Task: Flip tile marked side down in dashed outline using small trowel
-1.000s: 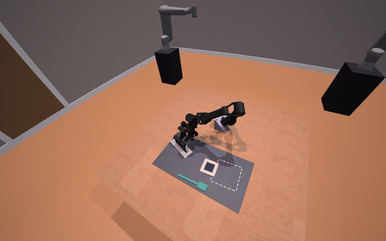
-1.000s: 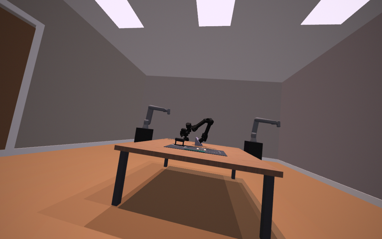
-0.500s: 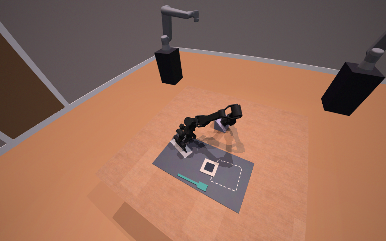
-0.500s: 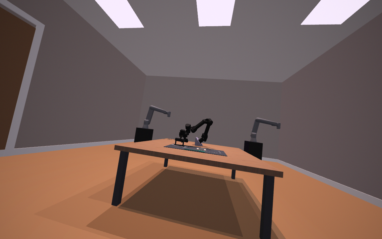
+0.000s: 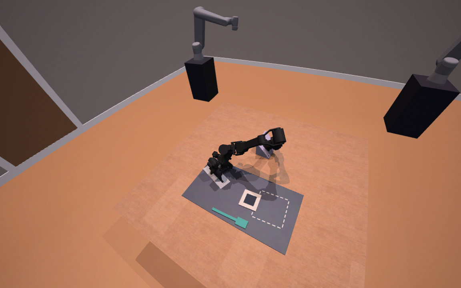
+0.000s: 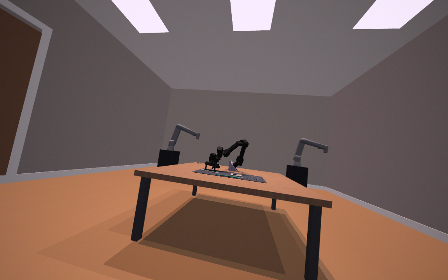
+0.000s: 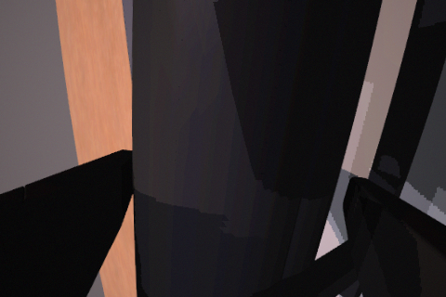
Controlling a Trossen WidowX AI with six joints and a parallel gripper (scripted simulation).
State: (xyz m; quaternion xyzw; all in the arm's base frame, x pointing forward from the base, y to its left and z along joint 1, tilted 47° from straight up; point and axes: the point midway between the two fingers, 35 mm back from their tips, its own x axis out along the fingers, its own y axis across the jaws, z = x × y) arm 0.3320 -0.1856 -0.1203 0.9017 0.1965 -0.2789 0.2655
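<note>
Now: gripper tip 20 cm to the right of the mat, 7 cm above it and 4 cm short of it. Also, from my gripper tip: teal trowel (21 cm to the left, 18 cm ahead, 5 cm below); tile (26 cm to the left, 5 cm below, 4 cm ahead).
</note>
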